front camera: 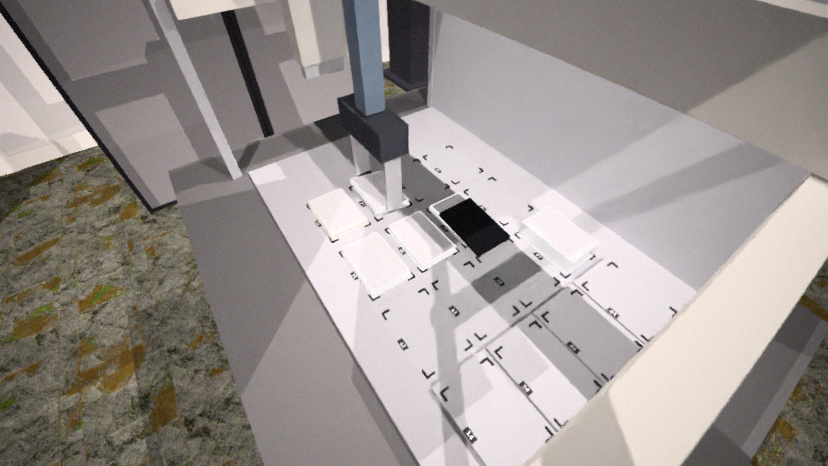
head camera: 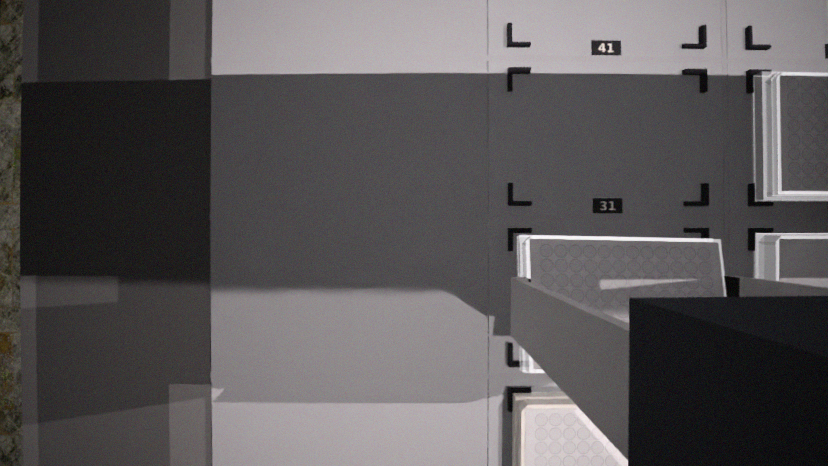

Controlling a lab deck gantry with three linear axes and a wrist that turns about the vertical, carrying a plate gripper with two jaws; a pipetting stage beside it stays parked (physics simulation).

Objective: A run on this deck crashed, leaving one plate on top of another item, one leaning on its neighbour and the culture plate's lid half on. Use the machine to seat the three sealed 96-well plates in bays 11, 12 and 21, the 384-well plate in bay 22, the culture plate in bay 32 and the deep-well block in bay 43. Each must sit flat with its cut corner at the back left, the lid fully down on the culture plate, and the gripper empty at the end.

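Frame: origin at the robot's base, x ahead, y left, z up, level; millimetres.
Seen in the pictures: gripper, fingertip midpoint: (front camera: pixel 378 190) (head camera: pixel 625 305); robot's base, link origin: (front camera: pixel 308 206).
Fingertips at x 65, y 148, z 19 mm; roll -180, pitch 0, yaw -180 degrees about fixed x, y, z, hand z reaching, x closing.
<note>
Pixels of each thing's top centre, then the offset from my fingertips to it. "*": a spot on its surface instead.
- white sealed 96-well plate, top centre: (head camera: pixel 635 308) (front camera: pixel 378 186) dx +0, dy +1, dz +10 mm
- beige 96-well plate, top centre: (front camera: pixel 336 210) dx -1, dy -105, dz -5 mm
- white plate, top centre: (front camera: pixel 375 260) dx +163, dy -105, dz -5 mm
- pale plate, top centre: (front camera: pixel 421 236) dx +163, dy +2, dz -5 mm
- black lid-like slab, top centre: (front camera: pixel 474 222) dx +201, dy +109, dz +3 mm
- white block, top centre: (front camera: pixel 560 231) dx +327, dy +216, dz +23 mm
- Bay label 31, surface spot: (head camera: pixel 607 205) * dx -1, dy +64, dz -19 mm
- bay label 41, surface spot: (head camera: pixel 605 47) * dx -1, dy +170, dz -19 mm
My gripper (front camera: pixel 377 192) (head camera: pixel 624 292) is shut on a white sealed 96-well plate (front camera: pixel 371 186) (head camera: pixel 625 257), a jaw at each short end, low over bay 21. The plate looks slightly skewed; its underside is hidden. A beige 96-well plate (front camera: pixel 337 211) (head camera: pixel 553 434) lies in bay 11 and a white plate (front camera: pixel 377 263) in bay 12. A pale plate (front camera: pixel 420 237) (head camera: pixel 802 257) lies in bay 22. In bay 32, a black lid-like slab (front camera: pixel 475 225) lies shifted over a plate (head camera: pixel 805 133), leaving its left part uncovered. A white block (front camera: pixel 559 231) stands at bay 43.
Bay label 31 (head camera: pixel 607 205) and bay label 41 (head camera: pixel 605 47) show between black corner marks. The tall back wall (front camera: pixel 550 133) rises behind the deck. The parked pipetting stage (front camera: pixel 317 34) hangs at the upper left. A pale frame beam (front camera: pixel 695 324) crosses the right side.
</note>
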